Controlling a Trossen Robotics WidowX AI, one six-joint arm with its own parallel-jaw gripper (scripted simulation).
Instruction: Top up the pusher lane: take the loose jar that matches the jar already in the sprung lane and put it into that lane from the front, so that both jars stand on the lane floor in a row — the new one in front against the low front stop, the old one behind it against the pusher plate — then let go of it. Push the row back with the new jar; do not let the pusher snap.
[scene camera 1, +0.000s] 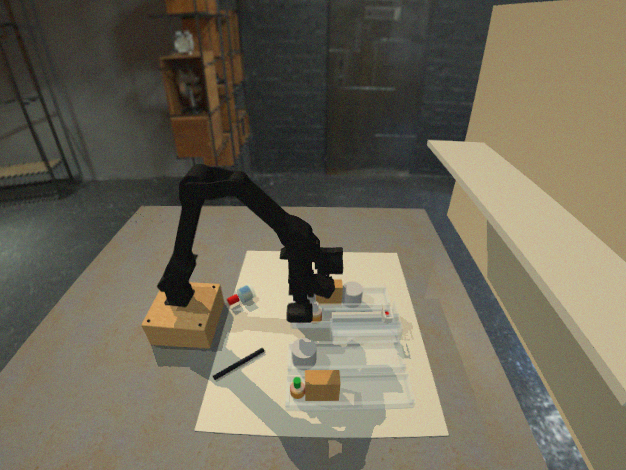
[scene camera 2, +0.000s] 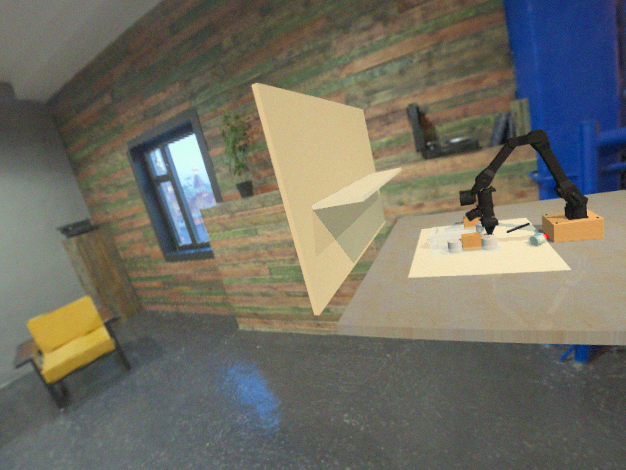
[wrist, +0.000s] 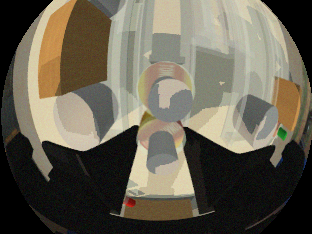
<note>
In view: my gripper (scene camera 1: 300, 313).
My gripper shows as well in the wrist view (wrist: 160, 130).
</note>
